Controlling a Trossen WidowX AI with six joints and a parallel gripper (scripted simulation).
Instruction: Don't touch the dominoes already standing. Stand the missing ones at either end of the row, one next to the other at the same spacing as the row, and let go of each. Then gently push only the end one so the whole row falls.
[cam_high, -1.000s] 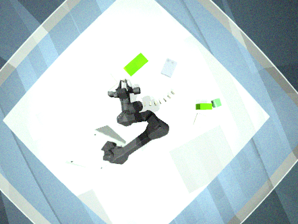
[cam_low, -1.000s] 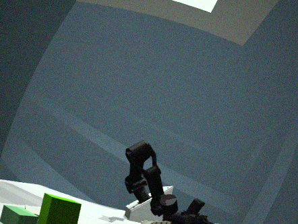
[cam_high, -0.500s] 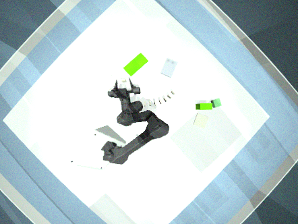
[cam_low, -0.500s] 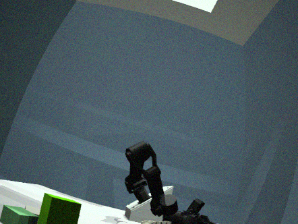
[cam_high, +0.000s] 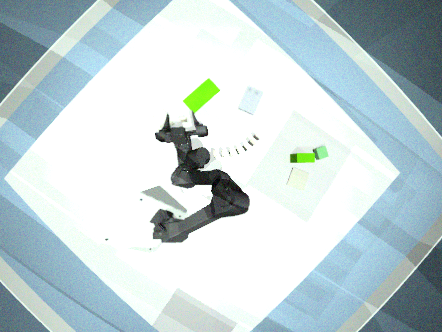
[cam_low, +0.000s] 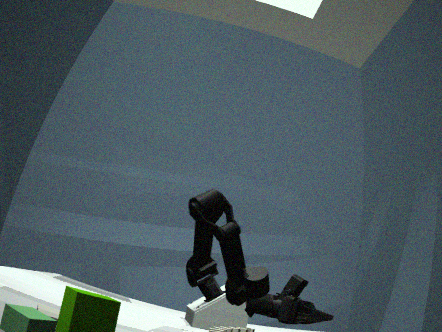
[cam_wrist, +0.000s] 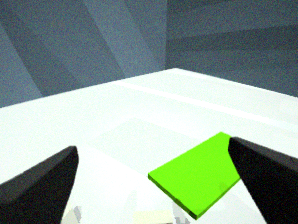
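My gripper tip is now 12 cm short of the flat bright green block, 1 cm to the right of it and 9 cm above it. Round my gripper tip: grey block: 24 cm ahead, 17 cm to the right, 9 cm below; pale green cube: 25 cm ahead, 55 cm to the right, 8 cm below.
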